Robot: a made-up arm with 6 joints. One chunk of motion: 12 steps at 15 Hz.
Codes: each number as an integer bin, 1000 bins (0 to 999) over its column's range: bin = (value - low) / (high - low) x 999, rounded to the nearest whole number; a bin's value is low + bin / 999 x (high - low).
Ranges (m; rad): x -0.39..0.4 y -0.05..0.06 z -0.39..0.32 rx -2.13..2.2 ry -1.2..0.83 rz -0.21..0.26
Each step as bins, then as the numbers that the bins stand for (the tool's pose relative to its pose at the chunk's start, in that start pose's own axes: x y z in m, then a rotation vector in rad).
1 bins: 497 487 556 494 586 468
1 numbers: 0.0030 0.0036 0.0052 0.0112 -0.0092 0.0102
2 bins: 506 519 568 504 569 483
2 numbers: 0.0101 0.0071 0.0137 0.0545 -0.0438 0.0172
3 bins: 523 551 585 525 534 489
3 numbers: 0.0236 0.0107 0.0258 0.1455 -0.1149 0.0201
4 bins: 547 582 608 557 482 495
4 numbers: 0.0426 0.0141 0.0421 0.2842 -0.2206 0.0229
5 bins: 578 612 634 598 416 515
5 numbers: 0.0671 0.0174 0.0606 0.4619 -0.3547 0.0323
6 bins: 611 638 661 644 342 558
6 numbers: 0.0932 0.0203 0.0798 0.6613 -0.5050 0.0525
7 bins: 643 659 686 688 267 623
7 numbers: 0.1185 0.0226 0.0975 0.8520 -0.6574 0.0831
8 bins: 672 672 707 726 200 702
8 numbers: 0.1414 0.0240 0.1125 1.0167 -0.7936 0.1203
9 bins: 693 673 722 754 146 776
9 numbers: 0.1580 0.0241 0.1231 1.1381 -0.9033 0.1551
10 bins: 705 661 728 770 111 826
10 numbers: 0.1675 0.0228 0.1274 1.2074 -0.9744 0.1786
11 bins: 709 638 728 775 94 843
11 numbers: 0.1707 0.0203 0.1274 1.2291 -1.0090 0.1866
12 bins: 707 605 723 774 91 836
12 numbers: 0.1691 0.0166 0.1238 1.2248 -1.0151 0.1833
